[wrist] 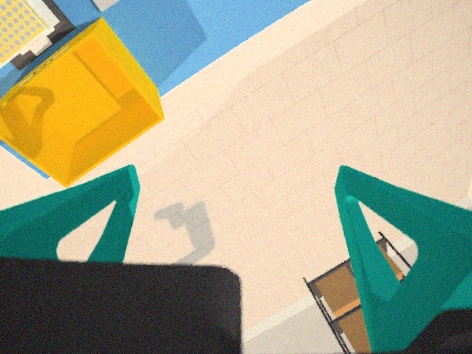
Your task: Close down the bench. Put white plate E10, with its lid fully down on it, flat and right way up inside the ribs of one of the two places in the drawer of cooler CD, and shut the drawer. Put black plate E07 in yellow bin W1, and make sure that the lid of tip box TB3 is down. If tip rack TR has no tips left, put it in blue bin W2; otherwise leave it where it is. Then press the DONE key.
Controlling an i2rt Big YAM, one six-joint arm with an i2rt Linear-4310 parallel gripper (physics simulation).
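Frame: origin at the arm's base, x right, y ahead, z up, level; centimetres.
Where they show: gripper, fingertip midpoint: [237,176].
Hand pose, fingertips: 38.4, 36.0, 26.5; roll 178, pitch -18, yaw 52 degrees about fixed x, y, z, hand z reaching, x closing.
Observation:
After its pixels a point has its place, as x, y, z.
The yellow bin W1 [97,97] {38.2, 21.1, -11.0} is at the upper left, seen from above; no plate shows in it, and a shadow of a finger falls on its inside. My gripper [237,176] {38.4, 36.0, 26.5} is open and empty, with its two green fingers wide apart. It hangs to the right of the bin, over the floor beyond the bench edge. The white plate, the black plate, the cooler, the blue bin and the DONE key do not show in this view. A yellow perforated rack [20,27] {25.3, 24.9, -3.7} is partly in view at the top left corner; I cannot tell which item it is.
The blue bench top [225,27] {44.8, 43.9, -11.4} ends in a slanting edge at the upper middle. A grey-white corner of an object [105,4] {30.5, 32.9, -10.2} shows at the top edge. A shelf rack with brown boxes [320,302] stands far below, partly behind the right finger. A grey shadow lies on the tiled floor.

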